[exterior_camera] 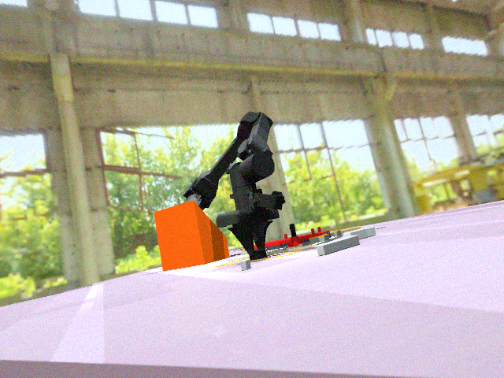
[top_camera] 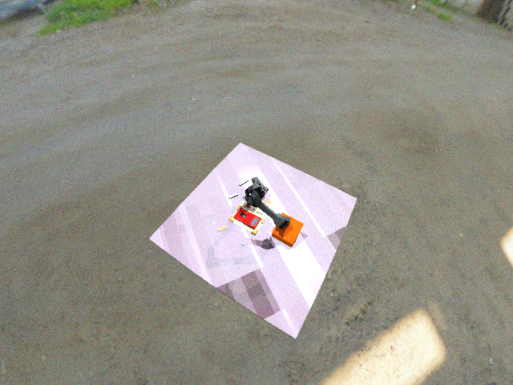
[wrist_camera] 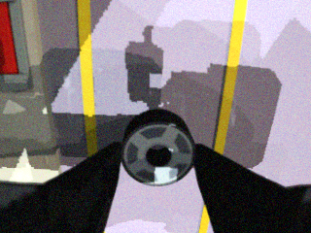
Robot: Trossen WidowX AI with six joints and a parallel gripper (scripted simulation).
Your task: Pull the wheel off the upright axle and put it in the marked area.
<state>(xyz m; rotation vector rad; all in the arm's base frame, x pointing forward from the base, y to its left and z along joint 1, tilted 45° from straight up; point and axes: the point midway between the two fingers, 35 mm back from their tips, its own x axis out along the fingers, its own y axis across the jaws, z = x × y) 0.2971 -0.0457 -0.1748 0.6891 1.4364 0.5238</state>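
Now: gripper tip right at the black wheel.
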